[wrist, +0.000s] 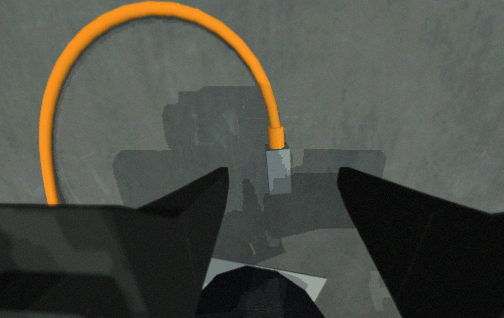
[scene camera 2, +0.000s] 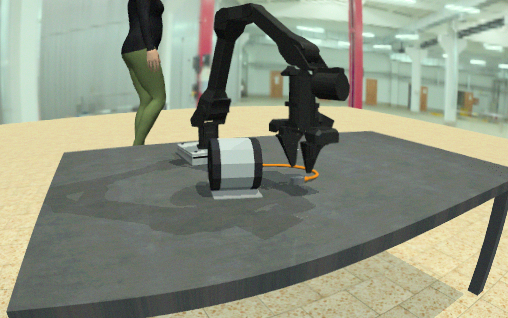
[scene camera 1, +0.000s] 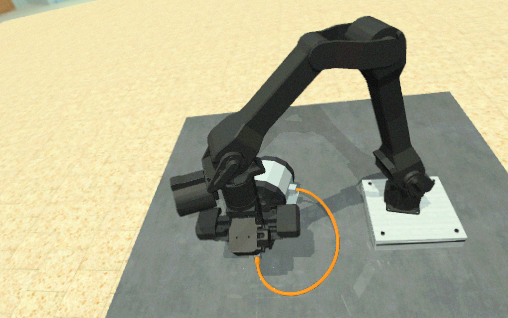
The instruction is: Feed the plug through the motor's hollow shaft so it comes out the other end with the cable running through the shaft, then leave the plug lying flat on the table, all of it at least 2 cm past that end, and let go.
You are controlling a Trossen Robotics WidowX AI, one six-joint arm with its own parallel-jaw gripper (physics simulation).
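Where they show: gripper, fingertip midpoint: (wrist: 282, 175) (scene camera 2: 300, 169); arm's base, link origin: (scene camera 1: 402, 201).
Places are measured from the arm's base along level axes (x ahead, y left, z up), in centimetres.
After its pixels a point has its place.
Note:
The grey plug (scene camera 2: 297, 180) {x 28.7, y 15.0, z -2.1 cm} (wrist: 278, 171) {x 27.8, y 15.5, z -1.7 cm} lies flat on the table on one side of the motor, outside its shaft; the gripper body mostly hides it in scene view 1. The orange cable (scene camera 1: 338, 240) {x 12.1, y 10.0, z -2.3 cm} (scene camera 2: 280, 165) {x 13.2, y 16.5, z -2.8 cm} (wrist: 46, 125) {x 12.8, y 15.2, z -2.6 cm} curves in a wide loop from a small light block (scene camera 1: 293, 188) {x 22.5, y 1.8, z 3.0 cm} beside the motor to the plug. The white motor with black end rings (scene camera 1: 274, 172) {x 26.5, y 1.1, z 6.7 cm} (scene camera 2: 235, 164) {x 33.6, y 0.4, z 3.3 cm} stands on its base plate (scene camera 2: 235, 194) {x 32.7, y 0.7, z -2.9 cm} (wrist: 316, 286) {x 34.2, y 4.4, z -2.9 cm}; its shaft opening does not show. My gripper (scene camera 2: 301, 169) {x 27.7, y 16.0, z 0.0 cm} (wrist: 282, 175) {x 27.7, y 16.0, z 0.0 cm} is open and empty above the plug, its fingertips on either side of it in the wrist view.
The arm's white base plate (scene camera 1: 445, 220) {x -7.9, y 3.9, z 0.0 cm} (scene camera 2: 185, 149) {x 2.3, y -6.8, z -0.1 cm} stands on the dark table (scene camera 1: 165, 270) {x 46.1, y 23.0, z -3.0 cm} (scene camera 2: 125, 270) {x 58.9, y -19.1, z -3.0 cm}, to the right in scene view 1. The motor's dark end (wrist: 257, 295) {x 28.4, y 5.8, z -0.4 cm} is close to the fingers at the bottom of the wrist view. A person (scene camera 2: 145, 65) stands behind the table.

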